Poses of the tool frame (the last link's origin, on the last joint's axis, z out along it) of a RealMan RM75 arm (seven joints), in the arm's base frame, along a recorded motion.
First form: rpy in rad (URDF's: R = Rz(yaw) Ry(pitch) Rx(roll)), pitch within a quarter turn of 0, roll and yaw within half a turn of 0; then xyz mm.
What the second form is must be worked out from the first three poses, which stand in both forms.
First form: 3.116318, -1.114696, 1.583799, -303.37, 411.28, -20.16
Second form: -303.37, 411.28, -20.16, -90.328, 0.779, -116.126
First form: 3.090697, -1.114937, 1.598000, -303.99, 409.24, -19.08
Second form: -303.99, 409.24, -19.08, -90.686, 1.516, -116.092
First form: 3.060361, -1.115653, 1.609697, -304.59, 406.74, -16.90
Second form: -304.59, 406.74, -16.90, -90.981, 2.652, -116.015
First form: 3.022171, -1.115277, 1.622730, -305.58, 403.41, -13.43
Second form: -305.58, 403.41, -13.43, -91.312, 4.169, -115.973
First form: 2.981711, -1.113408, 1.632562, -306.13, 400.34, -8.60
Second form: -306.13, 400.34, -8.60, -91.571, 5.982, -115.999
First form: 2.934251, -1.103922, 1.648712, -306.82, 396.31, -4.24
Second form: -306.82, 396.31, -4.24, -92.027, 7.887, -116.402
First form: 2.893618, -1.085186, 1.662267, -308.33, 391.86, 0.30
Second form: -308.33, 391.86, 0.30, -92.478, 9.561, -117.313
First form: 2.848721, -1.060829, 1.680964, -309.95, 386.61, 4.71
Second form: -309.95, 386.61, 4.71, -93.137, 11.250, -118.458
